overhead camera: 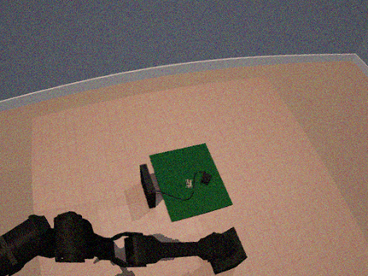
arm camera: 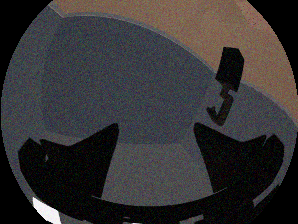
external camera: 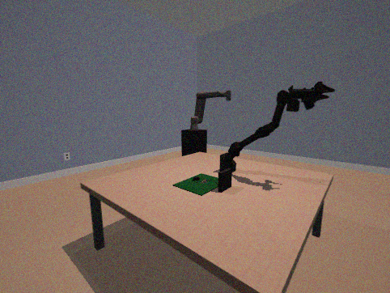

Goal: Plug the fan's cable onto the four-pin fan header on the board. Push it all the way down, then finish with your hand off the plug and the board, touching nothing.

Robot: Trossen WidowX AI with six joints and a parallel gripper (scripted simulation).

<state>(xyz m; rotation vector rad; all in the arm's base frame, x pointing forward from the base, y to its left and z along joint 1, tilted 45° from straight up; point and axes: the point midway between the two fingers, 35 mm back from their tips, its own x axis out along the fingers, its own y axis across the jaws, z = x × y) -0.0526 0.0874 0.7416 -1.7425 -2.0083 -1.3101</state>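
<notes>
My gripper tip is now 350 mm short of the black plug, 700 mm to the left of it and 560 mm above it. From my gripper tip the other things lie so: dark fan: 360 mm ahead, 480 mm to the right, 510 mm below; then green circuit board: 370 mm ahead, 650 mm to the right, 580 mm below; then pale fan header: 350 mm ahead, 630 mm to the right, 570 mm below.
</notes>
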